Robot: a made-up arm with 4 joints. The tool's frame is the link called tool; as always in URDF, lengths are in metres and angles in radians. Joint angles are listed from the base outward.
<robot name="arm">
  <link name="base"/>
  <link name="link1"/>
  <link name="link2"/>
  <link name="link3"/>
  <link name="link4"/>
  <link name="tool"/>
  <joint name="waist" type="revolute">
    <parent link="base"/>
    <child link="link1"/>
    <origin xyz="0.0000 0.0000 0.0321" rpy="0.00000 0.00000 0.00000"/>
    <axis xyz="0 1 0"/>
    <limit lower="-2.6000" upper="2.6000"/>
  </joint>
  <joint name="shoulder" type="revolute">
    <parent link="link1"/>
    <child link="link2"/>
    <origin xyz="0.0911 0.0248 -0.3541" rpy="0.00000 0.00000 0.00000"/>
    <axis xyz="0 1 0"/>
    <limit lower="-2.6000" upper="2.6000"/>
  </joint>
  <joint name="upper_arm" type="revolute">
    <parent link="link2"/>
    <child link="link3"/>
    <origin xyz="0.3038 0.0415 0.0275" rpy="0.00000 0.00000 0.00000"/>
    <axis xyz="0 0 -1"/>
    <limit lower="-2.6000" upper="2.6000"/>
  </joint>
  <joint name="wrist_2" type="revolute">
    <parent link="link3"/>
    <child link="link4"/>
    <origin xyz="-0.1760 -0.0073 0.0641" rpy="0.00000 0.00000 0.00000"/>
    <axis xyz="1 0 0"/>
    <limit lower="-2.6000" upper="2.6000"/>
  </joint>
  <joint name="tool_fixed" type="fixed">
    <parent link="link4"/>
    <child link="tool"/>
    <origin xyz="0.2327 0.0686 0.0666" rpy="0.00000 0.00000 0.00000"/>
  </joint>
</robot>
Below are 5 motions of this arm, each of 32 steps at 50 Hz.
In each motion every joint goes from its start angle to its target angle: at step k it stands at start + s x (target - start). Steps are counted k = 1, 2, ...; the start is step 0. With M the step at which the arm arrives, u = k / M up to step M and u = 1 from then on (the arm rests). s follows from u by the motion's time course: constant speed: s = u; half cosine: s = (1 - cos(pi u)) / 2; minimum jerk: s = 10 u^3 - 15 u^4 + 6 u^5.
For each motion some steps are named. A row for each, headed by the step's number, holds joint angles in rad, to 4 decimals.
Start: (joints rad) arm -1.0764 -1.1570 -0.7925 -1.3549
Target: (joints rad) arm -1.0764 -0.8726 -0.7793 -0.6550
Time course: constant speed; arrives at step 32
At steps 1, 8, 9, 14, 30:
1: -1.0764 -1.1481 -0.7921 -1.3330
8: -1.0764 -1.0859 -0.7892 -1.1799
9: -1.0764 -1.0770 -0.7888 -1.1581
14: -1.0764 -1.0326 -0.7867 -1.0487
30: -1.0764 -0.8904 -0.7801 -0.6987

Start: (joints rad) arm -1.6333 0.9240 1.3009 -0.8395
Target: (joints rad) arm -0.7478 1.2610 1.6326 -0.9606
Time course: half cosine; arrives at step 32
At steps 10, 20, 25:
10: -1.4365 0.9989 1.3746 -0.8664
20: -1.0211 1.1570 1.5302 -0.9232
25: -0.8483 1.2228 1.5950 -0.9469

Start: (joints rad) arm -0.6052 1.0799 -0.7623 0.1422
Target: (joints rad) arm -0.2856 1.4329 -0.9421 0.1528
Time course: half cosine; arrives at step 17
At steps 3, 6, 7, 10, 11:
3: -0.5813 1.1063 -0.7758 0.1430
6: -0.5166 1.1777 -0.8121 0.1451
7: -0.4891 1.2081 -0.8276 0.1460
10: -0.4017 1.3047 -0.8768 0.1490
11: -0.3742 1.3351 -0.8923 0.1499

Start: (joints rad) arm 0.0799 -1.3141 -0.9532 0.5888
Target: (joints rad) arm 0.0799 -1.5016 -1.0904 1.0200
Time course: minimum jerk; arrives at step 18
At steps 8, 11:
8: 0.0799 -1.3885 -1.0076 0.7599
11: 0.0799 -1.4456 -1.0495 0.8913

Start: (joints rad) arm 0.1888 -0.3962 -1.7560 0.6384
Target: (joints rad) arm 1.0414 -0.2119 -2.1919 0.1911
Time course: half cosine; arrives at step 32
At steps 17, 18, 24, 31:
17: 0.6569 -0.2950 -1.9953 0.3928
18: 0.6983 -0.2861 -2.0165 0.3711
24: 0.9165 -0.2389 -2.1281 0.2566
31: 1.0393 -0.2123 -2.1909 0.1922

